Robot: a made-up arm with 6 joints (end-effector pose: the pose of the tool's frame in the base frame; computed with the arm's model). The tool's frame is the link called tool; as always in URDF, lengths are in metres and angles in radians. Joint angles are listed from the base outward.
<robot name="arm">
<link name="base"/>
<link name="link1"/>
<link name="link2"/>
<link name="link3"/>
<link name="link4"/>
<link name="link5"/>
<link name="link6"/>
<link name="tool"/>
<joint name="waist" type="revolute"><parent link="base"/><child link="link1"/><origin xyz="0 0 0.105" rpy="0 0 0"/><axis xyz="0 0 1"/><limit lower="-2.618" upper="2.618" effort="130" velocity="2.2"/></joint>
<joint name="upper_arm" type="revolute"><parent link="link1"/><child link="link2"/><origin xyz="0 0 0" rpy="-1.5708 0 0"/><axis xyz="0 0 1"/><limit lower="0" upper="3.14" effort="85" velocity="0.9"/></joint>
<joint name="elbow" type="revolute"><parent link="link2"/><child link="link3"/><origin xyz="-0.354 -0.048 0" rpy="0 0 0"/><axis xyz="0 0 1"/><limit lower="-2.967" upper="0" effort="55" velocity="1.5"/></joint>
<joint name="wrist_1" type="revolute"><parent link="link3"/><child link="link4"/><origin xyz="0.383 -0.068 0" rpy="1.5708 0 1.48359"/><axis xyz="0 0 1"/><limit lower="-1.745" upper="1.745" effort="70" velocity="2"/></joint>
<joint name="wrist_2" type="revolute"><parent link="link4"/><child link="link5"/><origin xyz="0 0 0" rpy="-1.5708 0 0"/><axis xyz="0 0 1"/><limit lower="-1.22" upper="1.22" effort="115" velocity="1.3"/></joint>
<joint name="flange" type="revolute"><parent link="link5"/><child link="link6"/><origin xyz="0.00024 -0.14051 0" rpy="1.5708 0 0"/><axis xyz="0 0 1"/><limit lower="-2.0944" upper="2.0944" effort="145" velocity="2.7"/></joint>
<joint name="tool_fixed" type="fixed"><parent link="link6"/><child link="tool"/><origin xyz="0 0 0" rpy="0 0 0"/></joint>
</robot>
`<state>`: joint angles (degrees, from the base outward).
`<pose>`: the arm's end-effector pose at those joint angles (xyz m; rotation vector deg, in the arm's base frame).
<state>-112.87 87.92 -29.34 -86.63 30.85 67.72</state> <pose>-0.2067 -0.3045 0.0696 -122.64 -95.37 61.25</pose>
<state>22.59 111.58 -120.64 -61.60 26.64 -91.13</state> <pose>0.6412 0.2066 0.5453 -109.66 30.34 -111.13</pose>
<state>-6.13 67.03 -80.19 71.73 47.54 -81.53</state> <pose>0.3721 0.0592 0.6017 -42.29 80.54 16.64</pose>
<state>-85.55 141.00 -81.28 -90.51 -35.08 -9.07</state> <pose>0.1287 -0.6149 -0.1004 -31.08 137.37 -46.06</pose>
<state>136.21 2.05 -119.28 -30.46 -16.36 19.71</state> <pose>0.4831 -0.4908 0.5711 50.80 -25.36 114.78</pose>
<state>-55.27 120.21 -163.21 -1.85 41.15 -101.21</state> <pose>0.3353 -0.4889 0.7143 -42.96 101.31 -121.99</pose>
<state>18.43 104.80 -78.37 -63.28 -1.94 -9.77</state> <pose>0.6074 0.2066 0.2760 -81.96 78.23 -34.49</pose>
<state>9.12 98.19 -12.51 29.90 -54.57 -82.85</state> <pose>0.3108 -0.0078 0.0072 -62.97 109.99 -57.31</pose>
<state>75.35 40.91 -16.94 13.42 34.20 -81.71</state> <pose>0.0394 0.2235 0.1691 -137.06 38.72 11.35</pose>
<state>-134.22 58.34 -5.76 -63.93 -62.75 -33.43</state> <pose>-0.0771 -0.2400 0.1580 10.60 119.16 -107.69</pose>
